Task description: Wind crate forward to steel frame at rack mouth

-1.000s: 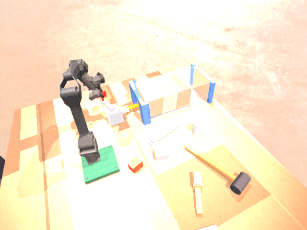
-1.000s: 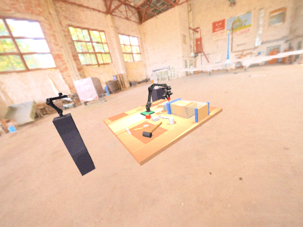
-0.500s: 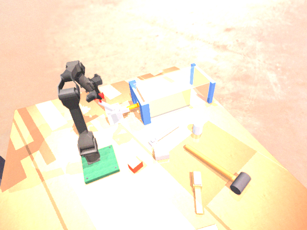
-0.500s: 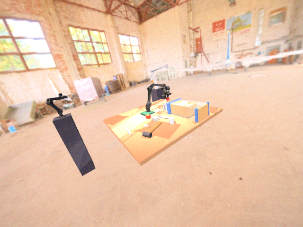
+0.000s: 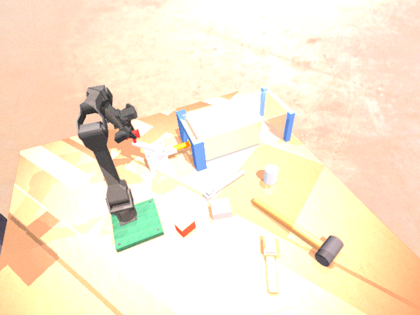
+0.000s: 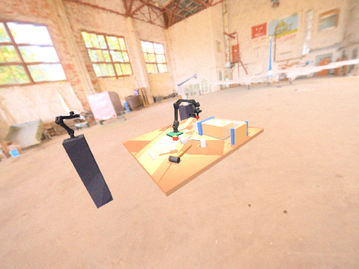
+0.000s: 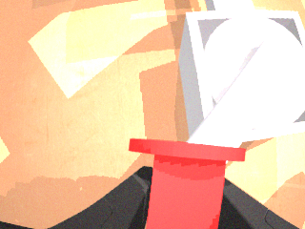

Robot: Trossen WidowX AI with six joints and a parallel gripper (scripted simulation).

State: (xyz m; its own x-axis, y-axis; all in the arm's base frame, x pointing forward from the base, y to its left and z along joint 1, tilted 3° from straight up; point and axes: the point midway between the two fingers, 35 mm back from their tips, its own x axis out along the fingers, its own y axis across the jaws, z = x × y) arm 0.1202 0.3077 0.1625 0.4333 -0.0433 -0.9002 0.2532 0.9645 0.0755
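My gripper tip is now 3 cm above the white crank handle, 2 cm to the left of it and 1 cm short of it. Also, from my gripper tip: blue steel frame 21 cm ahead, 7 cm to the right, 3 cm below; hand winch 10 cm below, 8 cm to the right, 4 cm ahead; red grip 1 cm behind.
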